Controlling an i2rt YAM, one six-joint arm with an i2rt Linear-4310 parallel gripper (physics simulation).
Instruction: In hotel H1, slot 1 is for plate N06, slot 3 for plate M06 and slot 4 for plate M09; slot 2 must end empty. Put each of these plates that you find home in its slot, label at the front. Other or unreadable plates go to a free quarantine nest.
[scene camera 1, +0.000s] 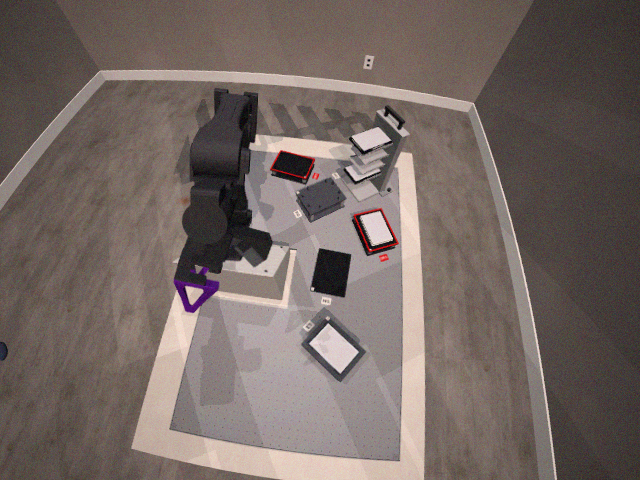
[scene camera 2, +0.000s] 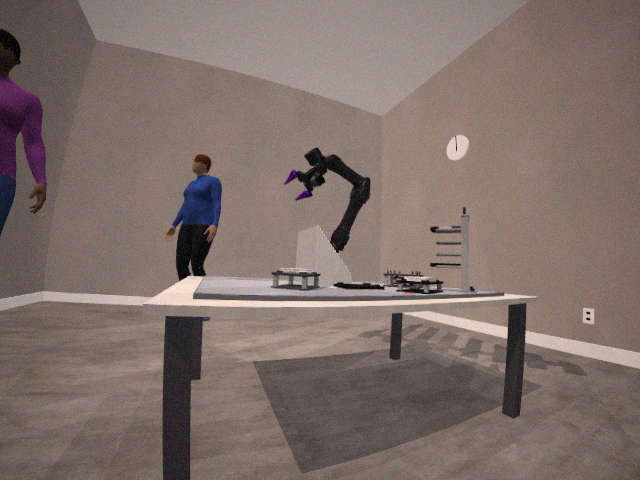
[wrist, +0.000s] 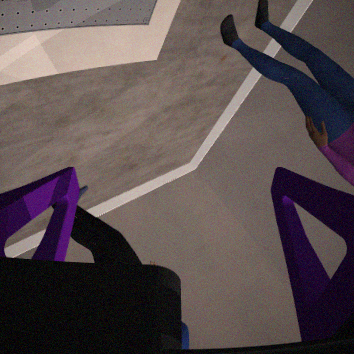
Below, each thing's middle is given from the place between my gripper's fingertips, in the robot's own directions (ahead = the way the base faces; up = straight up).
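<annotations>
The white plate (scene camera 1: 338, 352) is a long way ahead of my hand. It is also well below my hand, and slightly to the right of it.
</annotations>
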